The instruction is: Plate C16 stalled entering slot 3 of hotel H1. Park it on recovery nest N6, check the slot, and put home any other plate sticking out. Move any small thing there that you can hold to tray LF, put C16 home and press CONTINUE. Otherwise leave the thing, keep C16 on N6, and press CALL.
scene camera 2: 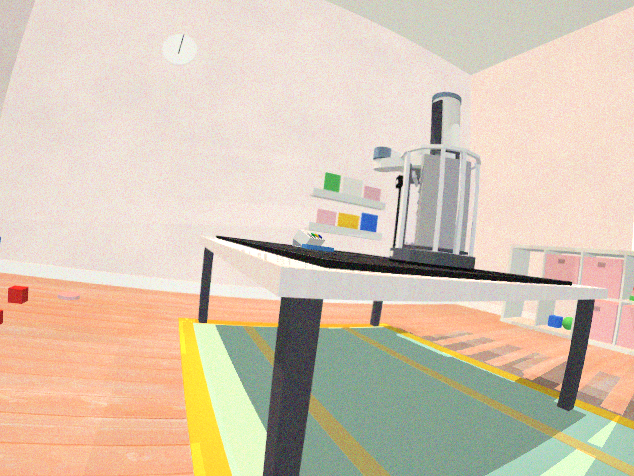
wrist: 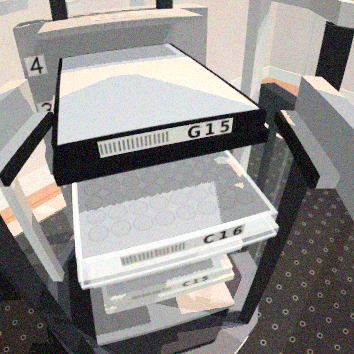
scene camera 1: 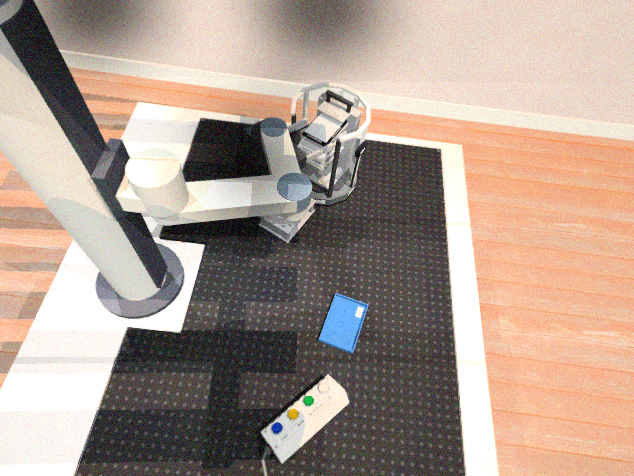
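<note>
My gripper is open and empty in the wrist view, its black-padded fingers at the left and right of black-rimmed plate G15. Clear plate C16 lies below G15 in hotel H1, its labelled front towards the camera. Plate C15 is lower down. Labels 4 and part of a 3 show on the back panel. I cannot tell whether a small thing lies in slot 3. A pale block, possibly nest N6, is partly under the arm. Blue tray LF lies on the mat.
A white button box with blue, yellow, green and white buttons stands near the tray. The hotel's upright posts surround the plates and stand close to the fingers. The robot's column rises from the table.
</note>
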